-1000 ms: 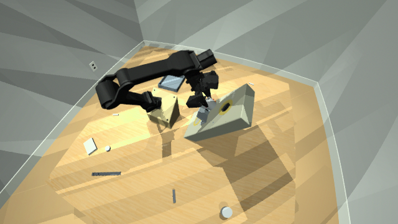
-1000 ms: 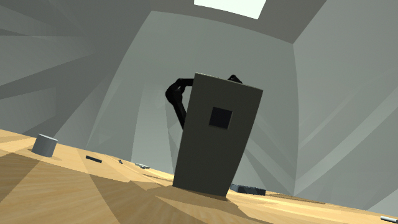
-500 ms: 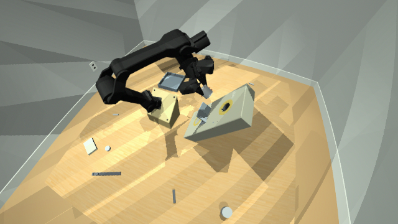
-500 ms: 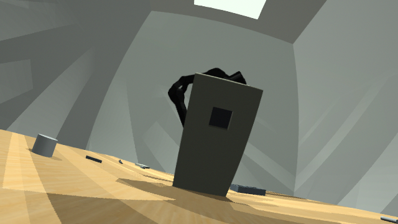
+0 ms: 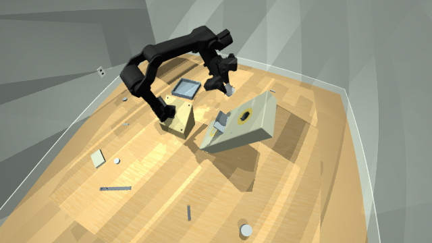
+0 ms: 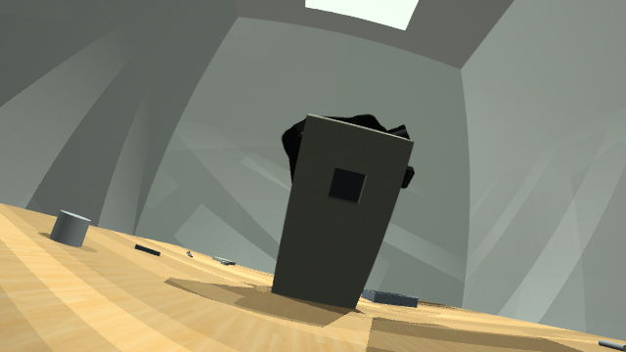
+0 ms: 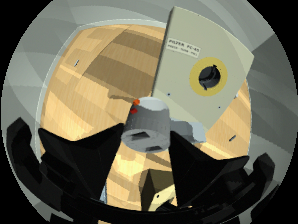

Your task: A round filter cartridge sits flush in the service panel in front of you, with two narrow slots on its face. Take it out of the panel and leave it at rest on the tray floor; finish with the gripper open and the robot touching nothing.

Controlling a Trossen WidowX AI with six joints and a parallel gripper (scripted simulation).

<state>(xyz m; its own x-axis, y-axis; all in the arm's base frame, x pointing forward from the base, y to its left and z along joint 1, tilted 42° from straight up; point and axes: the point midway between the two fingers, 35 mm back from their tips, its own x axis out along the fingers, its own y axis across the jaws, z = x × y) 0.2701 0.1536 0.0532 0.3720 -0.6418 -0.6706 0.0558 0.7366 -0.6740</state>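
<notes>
My gripper tip is 300 mm past the grey-blue tray, 260 mm above it and 210 mm to the right of it. The rest, counted from my gripper tip: round filter cartridge: right at my gripper tip; then cream service panel: 110 mm below, 100 mm to the right, 60 mm ahead; then short bar: 480 mm to the right, 260 mm below, 30 mm behind.
</notes>
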